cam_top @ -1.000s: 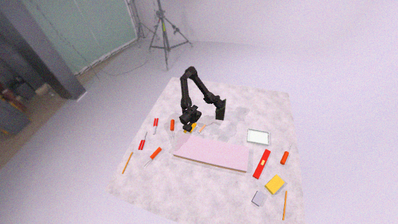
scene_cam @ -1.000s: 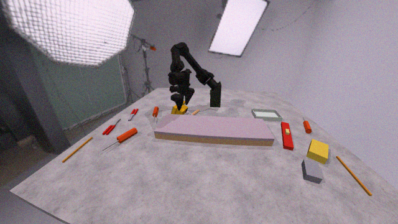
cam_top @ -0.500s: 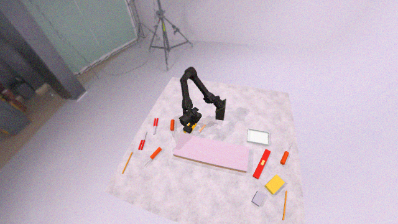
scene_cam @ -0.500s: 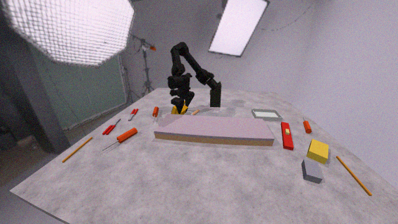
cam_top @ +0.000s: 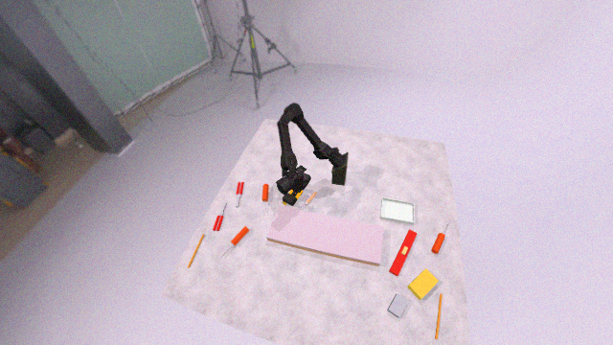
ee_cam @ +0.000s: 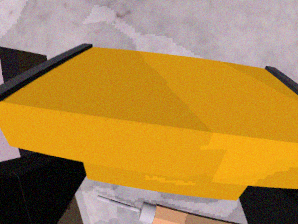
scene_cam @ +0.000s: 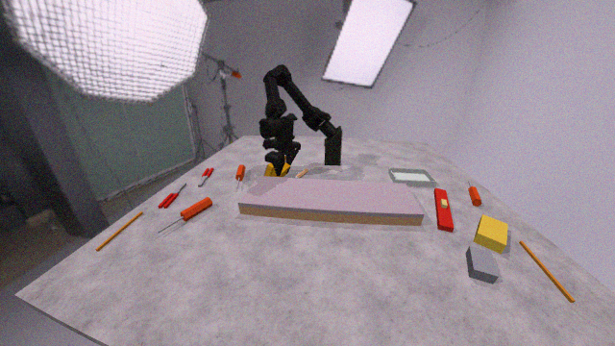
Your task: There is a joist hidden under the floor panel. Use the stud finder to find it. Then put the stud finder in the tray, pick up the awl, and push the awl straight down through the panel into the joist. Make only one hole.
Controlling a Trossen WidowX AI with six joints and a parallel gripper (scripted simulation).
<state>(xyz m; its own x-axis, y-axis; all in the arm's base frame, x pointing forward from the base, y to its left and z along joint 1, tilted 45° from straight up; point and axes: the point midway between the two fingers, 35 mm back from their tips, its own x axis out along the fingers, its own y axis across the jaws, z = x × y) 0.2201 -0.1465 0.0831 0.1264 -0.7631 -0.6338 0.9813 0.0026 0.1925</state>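
The awl is 60 mm to the left of my gripper tip and 20 mm below it. The rest, counted from my gripper tip: white tray: 510 mm to the left, 90 mm behind, 10 mm below; stud finder: 20 mm behind; red level: 570 mm to the left, 120 mm ahead, 10 mm below.
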